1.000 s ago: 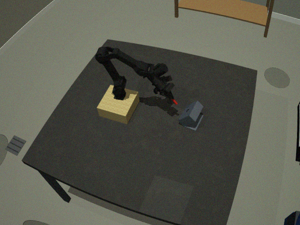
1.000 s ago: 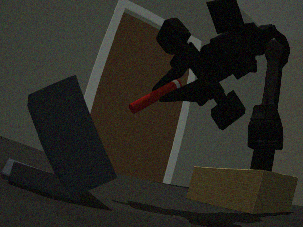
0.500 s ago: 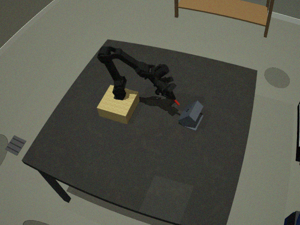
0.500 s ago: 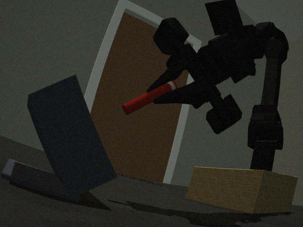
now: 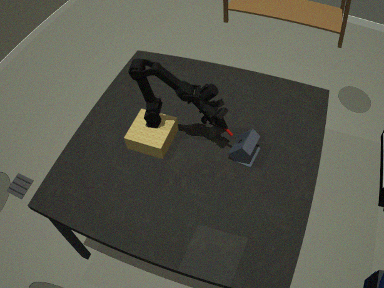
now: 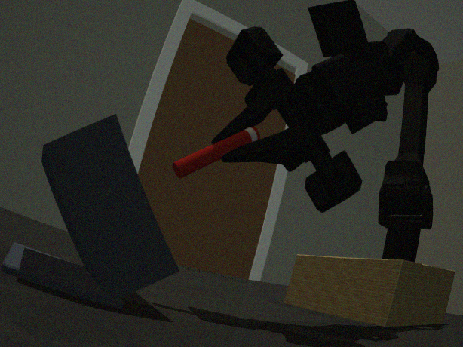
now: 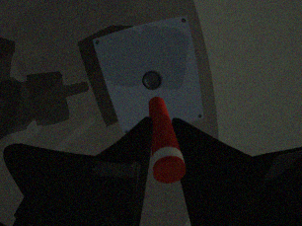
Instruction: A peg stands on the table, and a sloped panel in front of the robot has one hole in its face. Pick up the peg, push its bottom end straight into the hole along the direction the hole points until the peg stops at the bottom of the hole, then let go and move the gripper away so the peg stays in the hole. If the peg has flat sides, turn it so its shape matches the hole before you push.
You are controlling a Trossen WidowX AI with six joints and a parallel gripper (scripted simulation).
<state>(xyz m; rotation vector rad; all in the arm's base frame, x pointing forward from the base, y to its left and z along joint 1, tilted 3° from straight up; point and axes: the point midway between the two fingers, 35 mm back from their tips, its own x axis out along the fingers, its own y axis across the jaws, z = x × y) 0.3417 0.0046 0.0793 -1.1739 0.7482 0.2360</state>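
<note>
Now: gripper tip 90 mm short of the sloped panel, 80 mm above it and 10 mm to the left of it. The rest, counted from my gripper tip: red peg: 10 mm behind, 10 mm above; flat grey foot: 140 mm below, 110 mm ahead, 20 mm to the right.
</note>
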